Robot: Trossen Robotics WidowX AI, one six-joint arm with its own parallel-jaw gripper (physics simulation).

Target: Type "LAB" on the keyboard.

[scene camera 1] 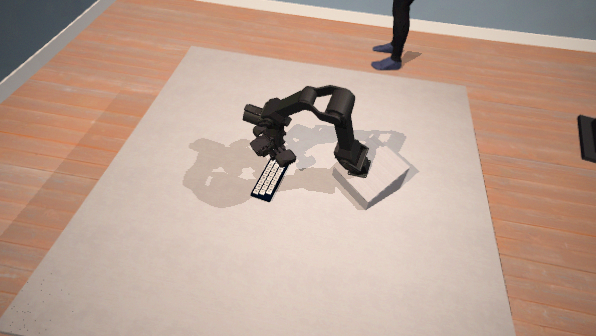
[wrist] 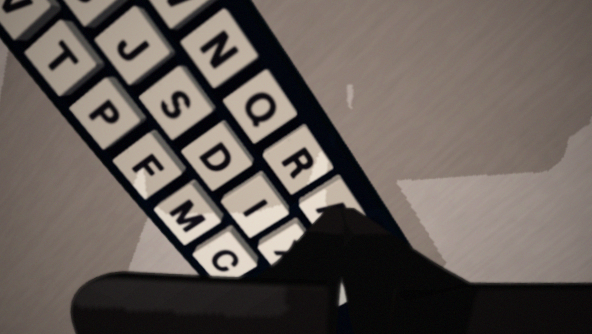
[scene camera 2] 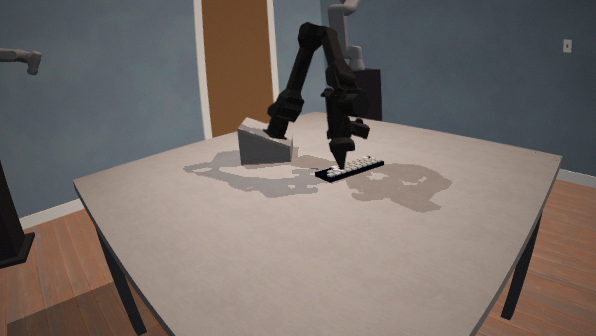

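Seen in the pictures: gripper, fingertip midpoint: (scene camera 1: 272, 159) (wrist: 339, 221) (scene camera 2: 341, 169); arm's base, origin of the base link: (scene camera 1: 359, 167) (scene camera 2: 274, 134).
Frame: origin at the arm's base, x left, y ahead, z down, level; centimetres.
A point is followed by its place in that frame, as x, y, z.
Note:
The keyboard (scene camera 1: 266, 186) {16.6, 26.5, 5.7} (scene camera 2: 370, 163) {15.9, 29.6, 5.8} (wrist: 306, 100) {9.1, 30.6, 6.2} lies flat on the table, a dark blue case with cream lettered keys. My gripper (scene camera 2: 343, 167) {5.4, 29.6, 5.3} (wrist: 339, 221) {5.4, 29.6, 5.3} is shut and empty, pointing down at the keyboard. In the wrist view its tips cover part of the key (wrist: 327, 196) {6.2, 29.6, 5.7} just past the R key (wrist: 298, 160) {7.7, 29.4, 5.7}; a piece of that key's letter shows. In scene camera 2 the tips reach down to the key tops; I cannot tell whether they press. No L key shows in the wrist view. A key (wrist: 90, 7) {14.5, 26.7, 5.7} above J is cut off by the frame edge.
The arm stands on a grey sloped block (scene camera 1: 385, 175) {0.8, -8.8, -1.7} (scene camera 2: 265, 151) {-5.7, 4.3, 3.6} on the table (scene camera 1: 280, 270) {40.3, 10.0, 7.5} (scene camera 2: 310, 240) {-20.0, 53.7, 7.5}. A person's legs (scene camera 1: 401, 30) show beyond the table. Another grey arm (scene camera 2: 339, 35) stands on a dark pedestal (scene camera 2: 371, 92) behind.

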